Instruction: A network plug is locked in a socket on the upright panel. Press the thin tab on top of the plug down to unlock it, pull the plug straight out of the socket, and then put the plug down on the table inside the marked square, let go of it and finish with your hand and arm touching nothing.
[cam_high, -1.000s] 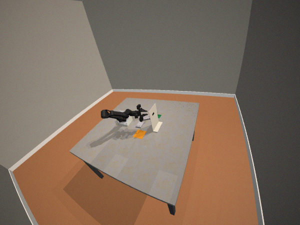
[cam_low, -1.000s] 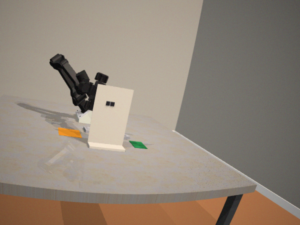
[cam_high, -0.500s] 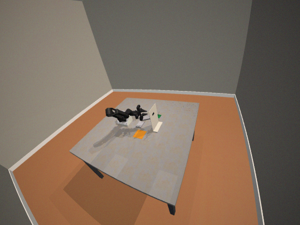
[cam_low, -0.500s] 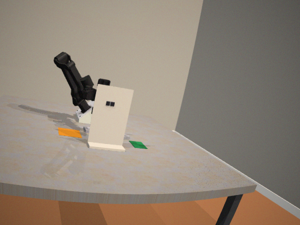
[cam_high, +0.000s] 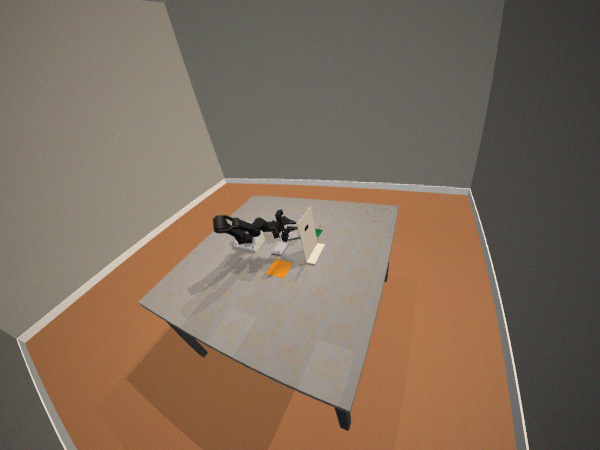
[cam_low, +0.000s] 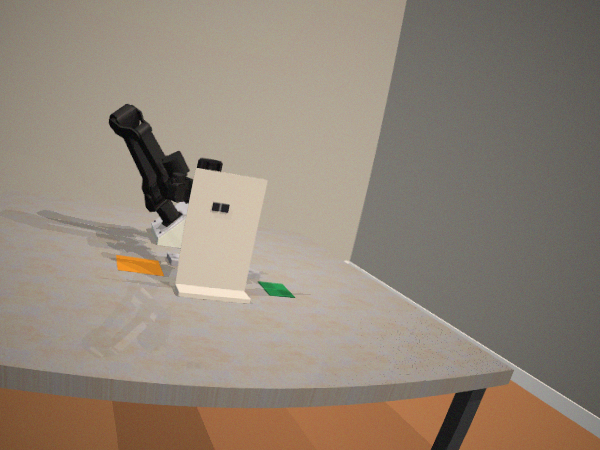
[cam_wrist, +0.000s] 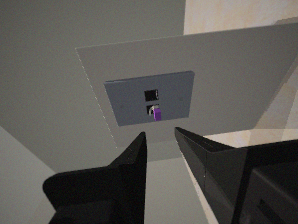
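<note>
The network plug lies 50 mm ahead of my gripper tip and 10 mm to the right of it. The rest, counted from my gripper tip: orange marked square: 200 mm below, 150 mm to the right, 100 mm behind; then upright cream panel: 70 mm below, 70 mm ahead, 10 mm to the right.
</note>
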